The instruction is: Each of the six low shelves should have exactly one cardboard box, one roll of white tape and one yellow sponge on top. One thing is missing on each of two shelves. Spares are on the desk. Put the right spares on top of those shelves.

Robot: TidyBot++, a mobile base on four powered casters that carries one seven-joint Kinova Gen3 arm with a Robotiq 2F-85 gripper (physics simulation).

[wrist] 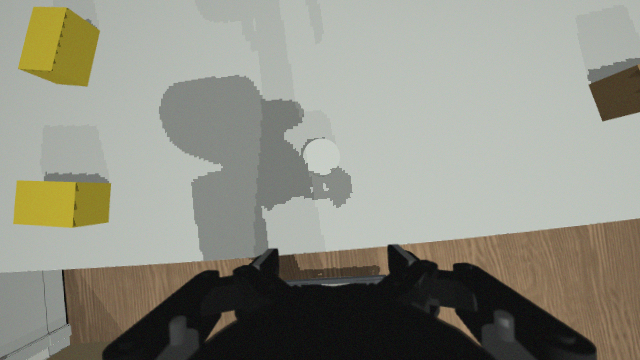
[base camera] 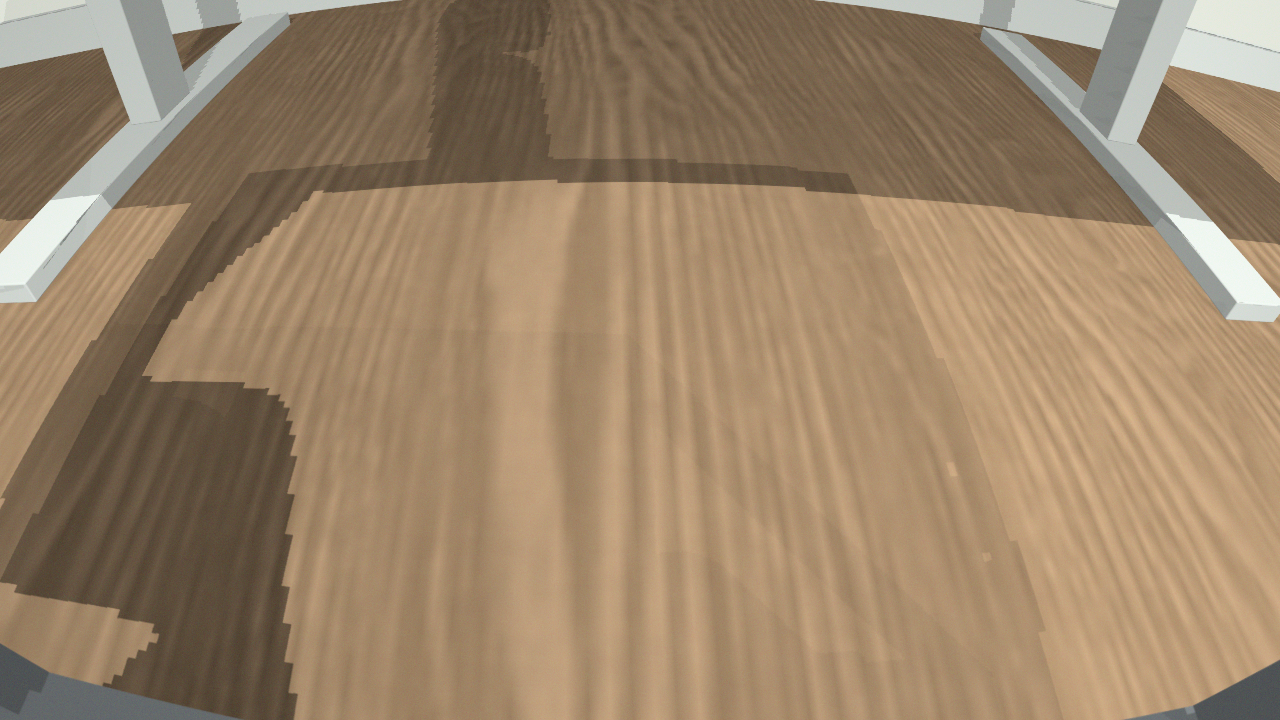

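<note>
In the wrist view a white roll of tape stands on the light grey desk top, near the middle of the view. My gripper is open and empty, pointing down, with its fingertips below the tape in the view, by the desk's front edge. One yellow sponge lies at the left, and another yellow sponge lies at the upper left. Part of a brown cardboard box shows at the right edge. The low shelves do not show in either view.
In the base view the desk's white legs and feet stand on the wooden floor, with one foot at the left and one foot at the right. The arm's shadow falls across the desk. A white wall piece shows at the lower left of the wrist view.
</note>
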